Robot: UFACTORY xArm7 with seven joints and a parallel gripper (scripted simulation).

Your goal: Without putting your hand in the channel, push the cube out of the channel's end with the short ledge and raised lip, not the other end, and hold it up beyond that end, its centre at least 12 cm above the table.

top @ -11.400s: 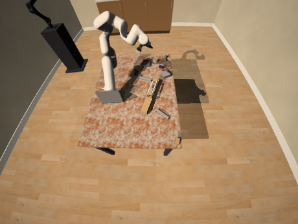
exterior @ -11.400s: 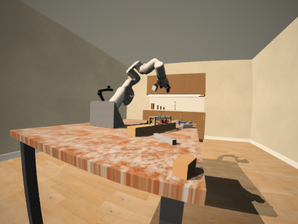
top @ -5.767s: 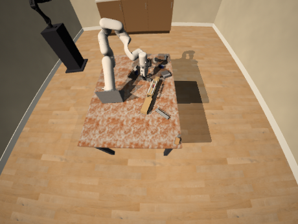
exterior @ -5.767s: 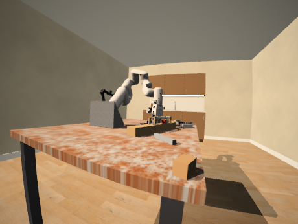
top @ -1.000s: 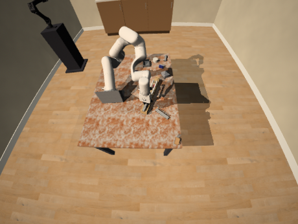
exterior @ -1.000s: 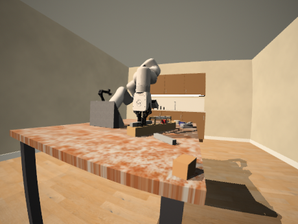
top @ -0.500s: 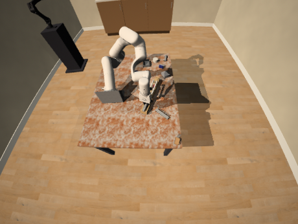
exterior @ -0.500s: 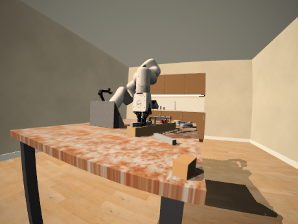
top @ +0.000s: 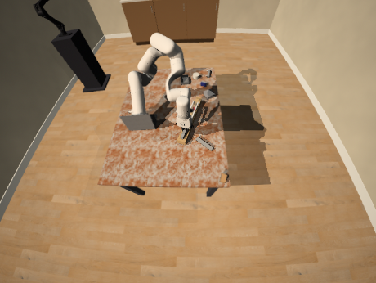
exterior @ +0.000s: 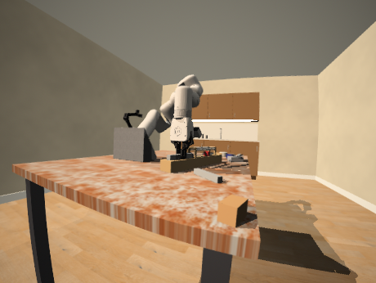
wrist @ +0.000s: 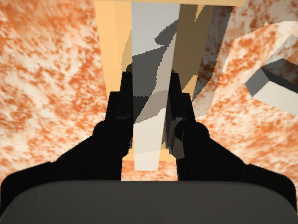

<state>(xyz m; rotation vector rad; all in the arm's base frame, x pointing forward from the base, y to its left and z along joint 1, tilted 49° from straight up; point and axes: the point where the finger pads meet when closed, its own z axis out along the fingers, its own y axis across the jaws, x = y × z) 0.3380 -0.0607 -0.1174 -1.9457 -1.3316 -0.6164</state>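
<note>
My gripper is now 130 mm short of the pale grey stick, 100 mm to the left of it and 60 mm above it. The rest, counted from my hand: red cube: 190 mm to the left, 70 mm ahead, 10 mm below; then tan block: 360 mm to the right, 230 mm ahead, 50 mm below; then channel: 150 mm to the left, 60 mm ahead, 10 mm below.
</note>
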